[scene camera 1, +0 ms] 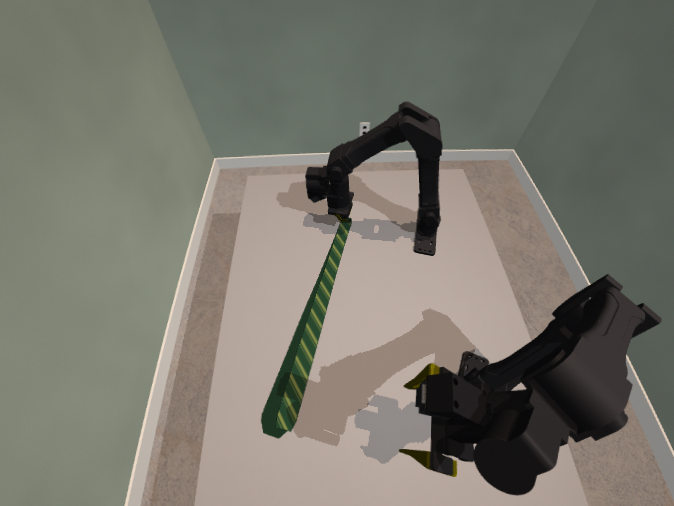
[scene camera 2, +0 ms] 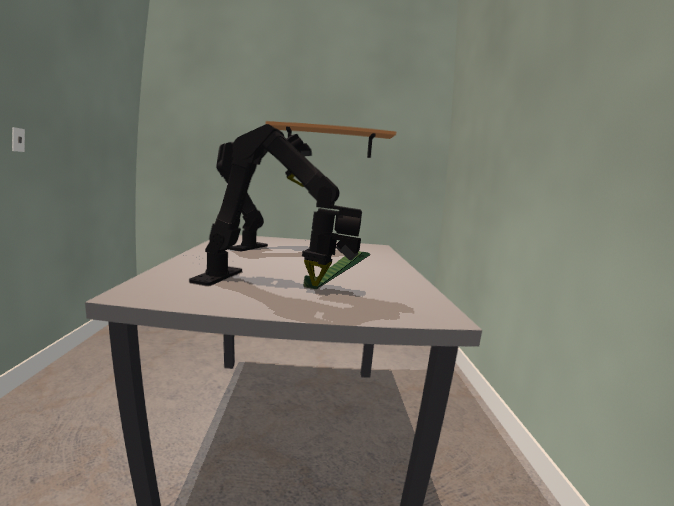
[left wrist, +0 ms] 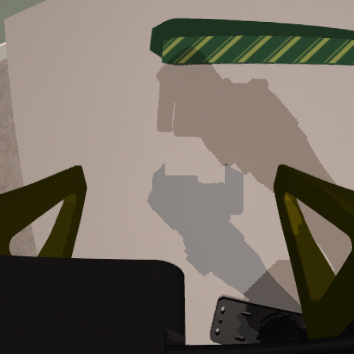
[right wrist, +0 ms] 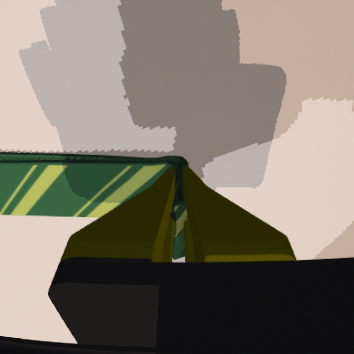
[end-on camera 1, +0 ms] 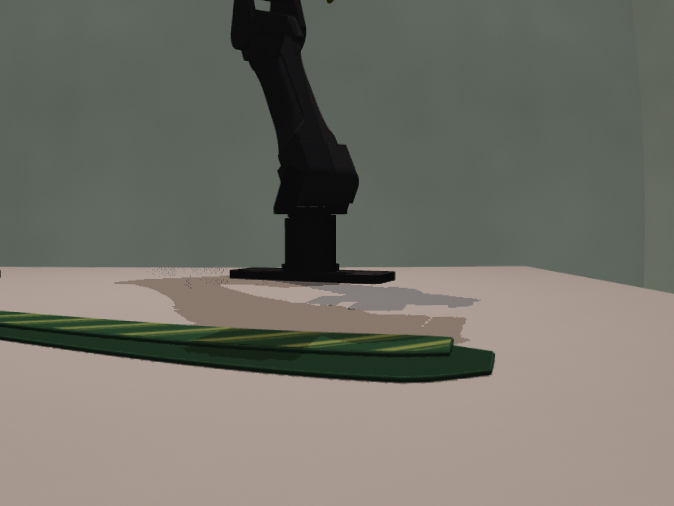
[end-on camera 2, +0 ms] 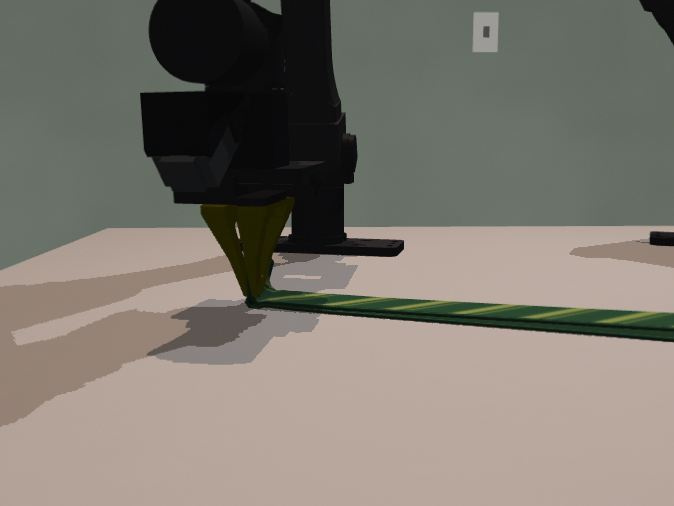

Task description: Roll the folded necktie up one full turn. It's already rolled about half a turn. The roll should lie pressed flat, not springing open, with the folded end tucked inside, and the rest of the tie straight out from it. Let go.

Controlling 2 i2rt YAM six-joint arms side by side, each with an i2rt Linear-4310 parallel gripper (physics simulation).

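Note:
The green necktie with yellow stripes lies long and straight, its wide end at the near end in scene camera 1. Its curled end stands up, pinched thin, in the right wrist view. My right gripper points down at the table and is shut on this curled end; its fingers hide part of the curl. My left gripper is open and empty, raised above the table, beside the wide end and apart from it.
The table carries both arms. The left arm's base plate and the right arm's base plate stand to one side of the tie. A wooden shelf hangs on the wall behind.

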